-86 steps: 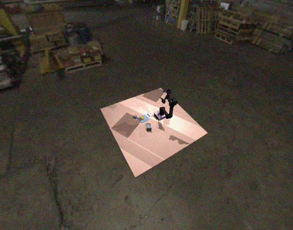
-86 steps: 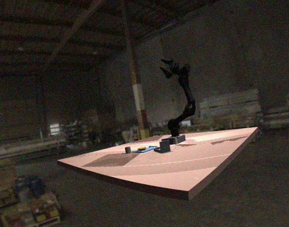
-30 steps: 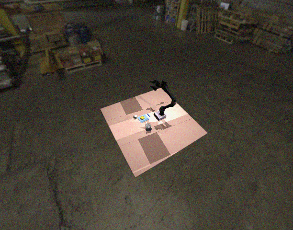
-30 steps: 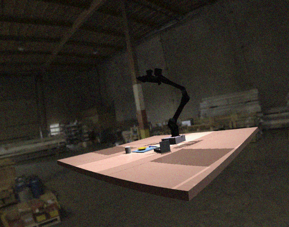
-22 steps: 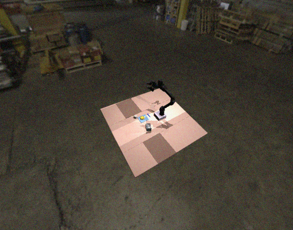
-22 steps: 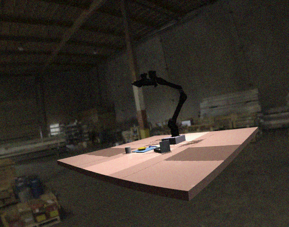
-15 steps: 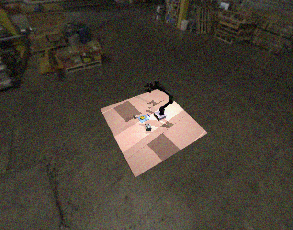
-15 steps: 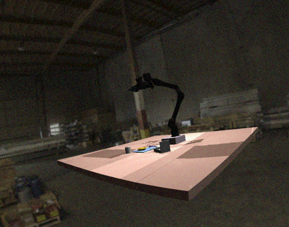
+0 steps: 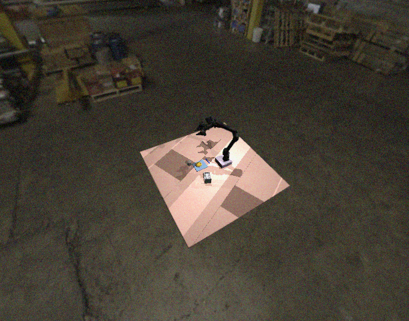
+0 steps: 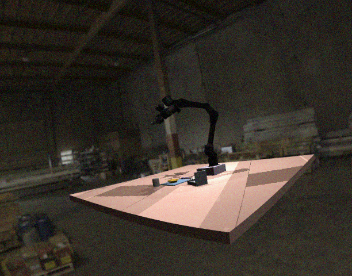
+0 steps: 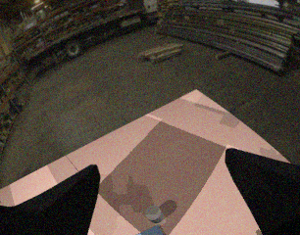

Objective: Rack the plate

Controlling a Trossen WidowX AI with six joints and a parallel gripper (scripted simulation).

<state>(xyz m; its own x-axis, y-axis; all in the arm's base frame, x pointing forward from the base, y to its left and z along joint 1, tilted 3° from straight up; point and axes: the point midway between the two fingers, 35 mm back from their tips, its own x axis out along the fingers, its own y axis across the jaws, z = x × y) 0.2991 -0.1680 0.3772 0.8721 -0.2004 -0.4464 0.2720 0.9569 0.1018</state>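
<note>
Right now the yellow plate is 400 mm below my gripper tip and 110 mm to the left of it. From my gripper tip the other things lie so: grey cup: 390 mm below, 100 mm ahead, 60 mm to the left; blue spoon: 410 mm below, 130 mm behind, 90 mm to the left; blue mat: 410 mm below, 120 mm to the left, 10 mm behind.
</note>
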